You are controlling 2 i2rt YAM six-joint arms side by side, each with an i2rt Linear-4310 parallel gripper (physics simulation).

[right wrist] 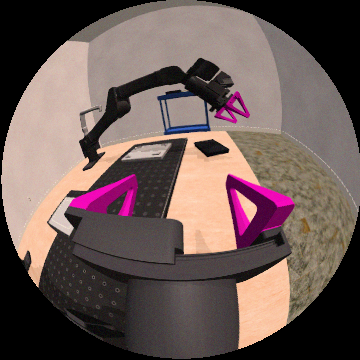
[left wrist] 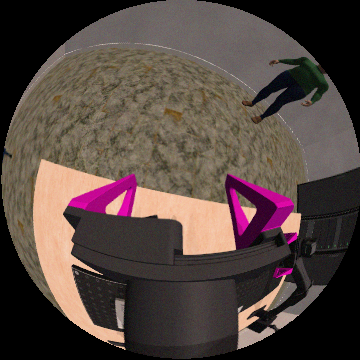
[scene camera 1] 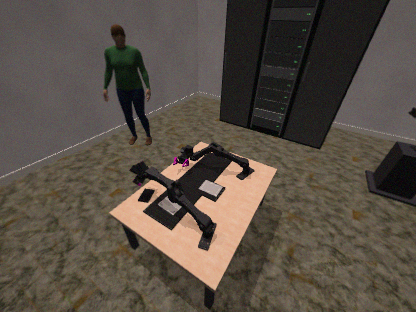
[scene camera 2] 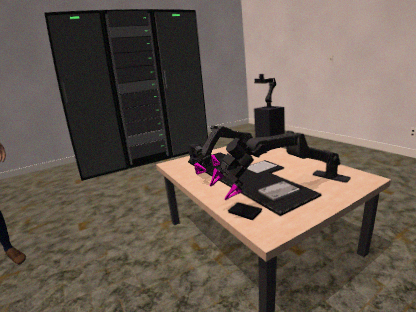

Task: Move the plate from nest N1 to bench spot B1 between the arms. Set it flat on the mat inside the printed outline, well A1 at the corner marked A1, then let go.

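Frame: origin at the left arm's base, x right, y ahead, z up, level; centimetres.
Seen in the pictures: left gripper, fingertip midpoint: (right wrist: 241, 119) (left wrist: 180, 178) (scene camera 2: 217, 192); right gripper, fingertip midpoint: (right wrist: 181, 178) (scene camera 1: 177, 165) (scene camera 2: 213, 167); left arm's base, origin of the base link: (right wrist: 94, 160) (scene camera 1: 207, 235) (scene camera 2: 331, 176); right arm's base, origin of the base link: (left wrist: 256, 311) (scene camera 1: 245, 173).
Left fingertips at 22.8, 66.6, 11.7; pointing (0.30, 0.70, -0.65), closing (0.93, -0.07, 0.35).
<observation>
Offsets run from my left fingertips to a thing's top centre, as dx, dy, dz. Level surfaces: height alone.
Two flat light-grey pieces show. One @[-9.4, -32.9, -8.6] (scene camera 1: 170, 205) (scene camera 2: 278, 190) (right wrist: 146, 151) lies on the black perforated board, beneath my left arm in scene camera 1. The other @[+18.1, -56.0, -10.2] (scene camera 1: 212, 188) (scene camera 2: 264, 166) (right wrist: 61, 220) lies on a dark base beside the board. I cannot tell which is plate, nest or printed outline; the A1 mark is unreadable. My left gripper (scene camera 1: 137, 184) (scene camera 2: 220, 192) (left wrist: 180, 178) is open and empty, raised near the table edge. My right gripper (scene camera 1: 180, 164) (scene camera 2: 209, 169) (right wrist: 181, 178) is open and empty above the table, away from both pieces.
The black perforated board @[dz -10.4] (scene camera 1: 215, 164) (scene camera 2: 305, 198) (right wrist: 90, 270) runs along the wooden table. A small black slab @[-6.6, -9.5, -10.2] (scene camera 1: 146, 195) (scene camera 2: 245, 210) (right wrist: 212, 147) lies beside it near the table edge. A person (scene camera 1: 127, 70) stands beyond the table. Tall server racks (scene camera 1: 240, 65) (scene camera 2: 90, 95) stand behind.
</observation>
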